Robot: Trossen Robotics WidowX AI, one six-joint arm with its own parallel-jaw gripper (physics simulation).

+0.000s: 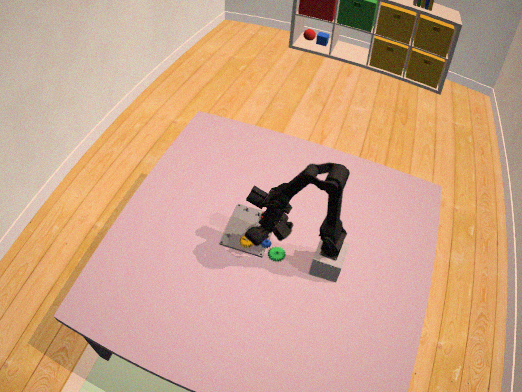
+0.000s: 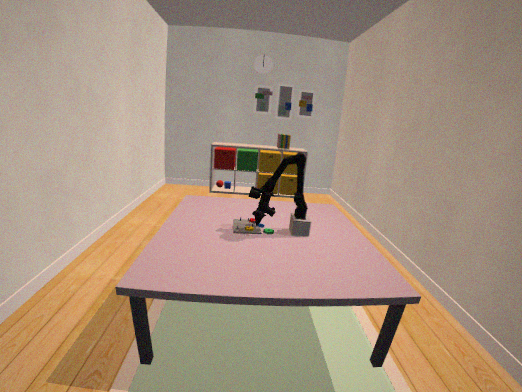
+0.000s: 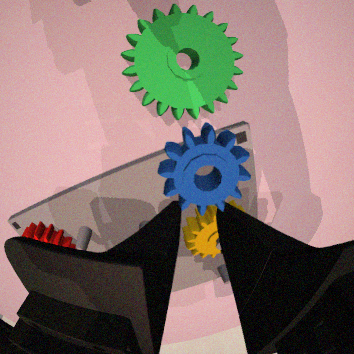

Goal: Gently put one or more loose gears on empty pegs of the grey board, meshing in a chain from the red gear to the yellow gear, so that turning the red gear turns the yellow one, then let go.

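Places are measured from the arm's base along level axes (x ahead, y left, z up), in metres.
Where they show: gripper, between the fingertips: [image 2: 257,225] [image 3: 198,208]; arm's base, origin of its link: [image 1: 330,250] [image 2: 300,217].
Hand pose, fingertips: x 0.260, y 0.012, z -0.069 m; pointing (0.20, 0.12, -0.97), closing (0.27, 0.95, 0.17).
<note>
Things, the pixels of their centre, and the offset from my fingertips. Level surfaces: height alone.
- blue gear, middle of its body: [image 3: 204,170] [image 1: 265,242] [image 2: 261,225] dy +0.006, dx -0.024, dz +0.003 m
- grey board, middle of its body: [image 3: 147,262] [image 1: 249,227] [image 2: 247,224] dy -0.050, dx +0.065, dz -0.021 m
- red gear, middle of its body: [image 3: 48,250] [image 1: 267,216] [image 2: 253,220] dy -0.128, dx +0.023, dz -0.020 m
- yellow gear, middle of its body: [image 3: 217,231] [image 1: 247,241] [image 2: 249,228] dy +0.014, dx +0.047, dz -0.020 m
- large green gear, middle of its body: [image 3: 183,60] [image 1: 276,253] [image 2: 268,231] dy +0.014, dx -0.073, dz -0.028 m
- pink table, height of its surface: dz -0.036 m
The gripper [image 1: 261,241] [image 2: 258,224] [image 3: 201,206] is shut on the blue gear [image 1: 267,243] [image 2: 261,225] [image 3: 231,172], gripping it at its near rim, above the board's edge. The grey board [image 1: 240,222] [image 3: 65,207] lies flat with upright pegs; one bare peg [image 3: 84,239] stands beside the red gear [image 1: 262,217] [image 2: 252,220] [image 3: 47,235], another bare peg [image 3: 224,273] beyond the yellow gear [image 1: 245,242] [image 2: 249,228] [image 3: 201,242]. The fingers partly hide the red and yellow gears and a further peg. The large green gear [image 1: 276,254] [image 2: 268,231] [image 3: 155,75] lies flat on the table, off the board.
The arm's grey base block [image 1: 325,270] [image 2: 300,226] stands right of the green gear on the pink table [image 1: 300,320] [image 2: 270,265]. A shelf unit with coloured bins stands on the floor behind the table.
</note>
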